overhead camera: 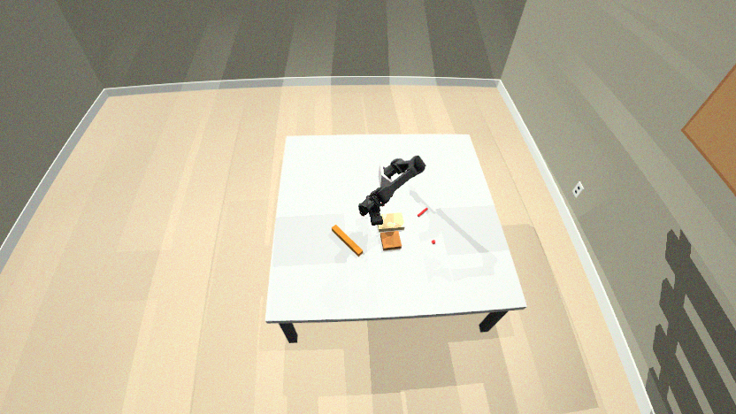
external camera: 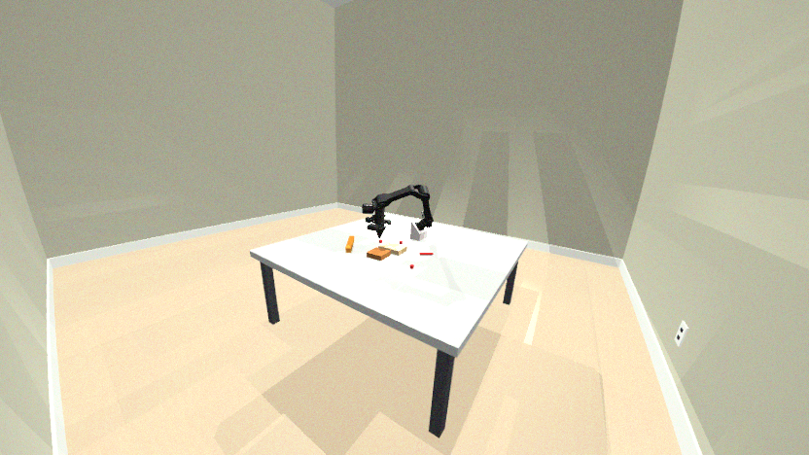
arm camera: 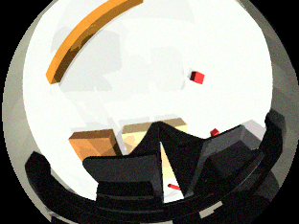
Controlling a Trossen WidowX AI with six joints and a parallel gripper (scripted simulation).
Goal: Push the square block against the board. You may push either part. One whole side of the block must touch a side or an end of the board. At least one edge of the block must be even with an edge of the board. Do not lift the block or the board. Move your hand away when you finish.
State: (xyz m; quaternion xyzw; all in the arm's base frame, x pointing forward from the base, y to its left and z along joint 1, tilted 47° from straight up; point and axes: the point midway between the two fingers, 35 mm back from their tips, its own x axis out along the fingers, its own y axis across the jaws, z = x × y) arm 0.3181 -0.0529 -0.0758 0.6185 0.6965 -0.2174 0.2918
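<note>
The cream block is 10 cm to the left of my gripper tip, 5 cm below it and 1 cm behind it. Also, from my gripper tip: short red stick: 29 cm to the left, 8 cm behind, 5 cm below; long orange board: 15 cm to the right, 11 cm ahead, 5 cm below; orange square block: 11 cm ahead, 9 cm to the left, 5 cm below.
</note>
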